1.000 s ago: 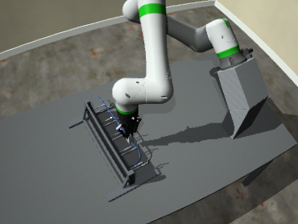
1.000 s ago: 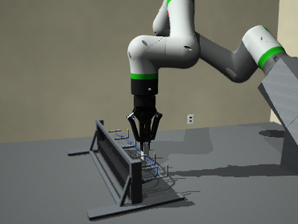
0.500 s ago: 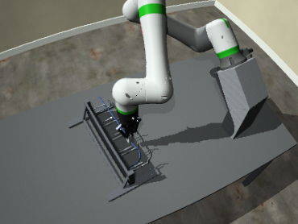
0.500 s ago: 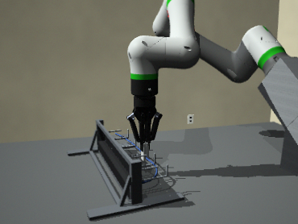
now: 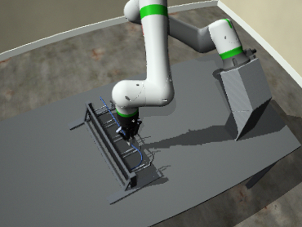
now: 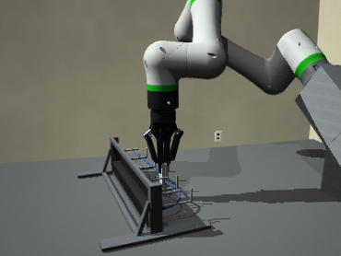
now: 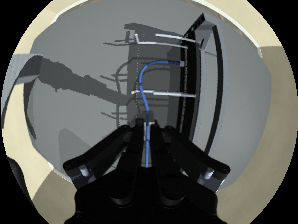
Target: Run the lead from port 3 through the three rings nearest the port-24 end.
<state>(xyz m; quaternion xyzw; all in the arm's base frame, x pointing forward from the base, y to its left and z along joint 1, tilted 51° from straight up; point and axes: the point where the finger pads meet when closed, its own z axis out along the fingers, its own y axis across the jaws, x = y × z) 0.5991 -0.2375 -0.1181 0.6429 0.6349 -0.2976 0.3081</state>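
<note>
Right now the rack is 90 mm ahead of my hand, 50 mm to the right of it and 20 mm below it.
</note>
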